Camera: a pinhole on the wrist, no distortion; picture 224 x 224 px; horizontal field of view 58.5 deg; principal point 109.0 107.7 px. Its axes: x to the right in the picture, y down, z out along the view. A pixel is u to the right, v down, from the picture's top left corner.
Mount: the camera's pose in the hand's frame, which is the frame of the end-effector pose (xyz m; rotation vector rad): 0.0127 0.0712 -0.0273 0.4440 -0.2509 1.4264
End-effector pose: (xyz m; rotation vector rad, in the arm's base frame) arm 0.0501 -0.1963 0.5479 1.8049 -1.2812 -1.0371
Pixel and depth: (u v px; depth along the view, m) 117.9 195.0 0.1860
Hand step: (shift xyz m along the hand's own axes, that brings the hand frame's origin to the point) -0.0485 0.0034 0.1541
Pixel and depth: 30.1 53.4 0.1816
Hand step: 0.0688 -0.0768 0.0972
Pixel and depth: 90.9 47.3 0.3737
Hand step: 0.1549 -0.1327 0.2756
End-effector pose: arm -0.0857 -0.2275 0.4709 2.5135 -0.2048 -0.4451
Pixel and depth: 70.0 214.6 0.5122
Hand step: -0.2222 -0.2210 0.4274
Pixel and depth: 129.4 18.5 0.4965
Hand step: 0.2852 -0.1200 0.4054
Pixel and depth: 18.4 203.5 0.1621
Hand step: -0.0585 -0.0594 0.0975
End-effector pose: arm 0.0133 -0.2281 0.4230 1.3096 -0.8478 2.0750
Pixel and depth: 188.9 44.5 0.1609
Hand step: 0.0870 0.0538 0.1364
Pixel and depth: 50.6 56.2 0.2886
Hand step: 0.1019 -0.1372 0.1837
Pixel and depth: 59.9 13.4 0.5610
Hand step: 0.3080 -0.3204 0.3765
